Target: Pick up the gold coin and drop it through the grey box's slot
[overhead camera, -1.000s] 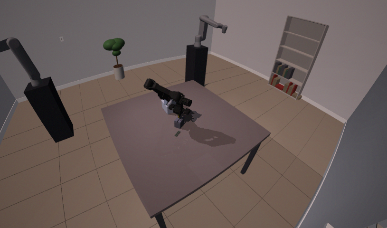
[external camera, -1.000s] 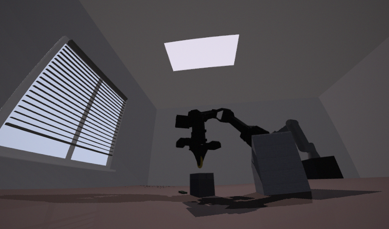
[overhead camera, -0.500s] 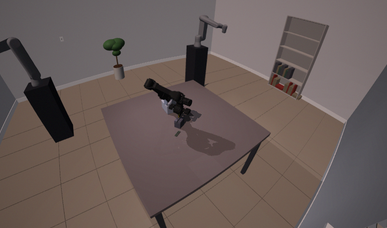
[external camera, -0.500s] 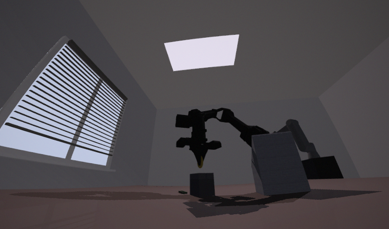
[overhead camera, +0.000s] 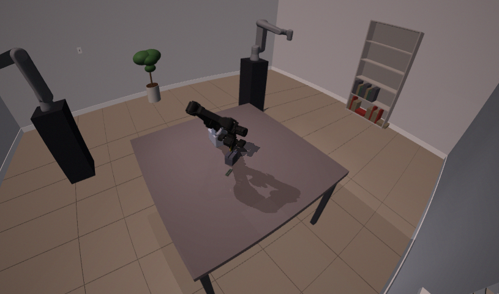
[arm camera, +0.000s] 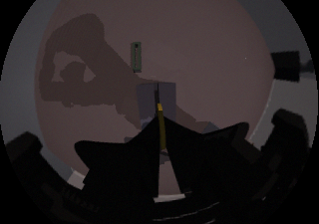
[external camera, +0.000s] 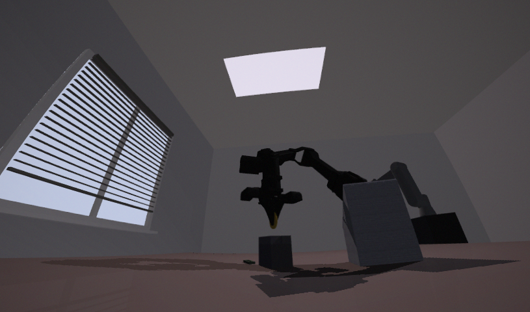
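Now: gripper tip 10 mm below the gold coin.
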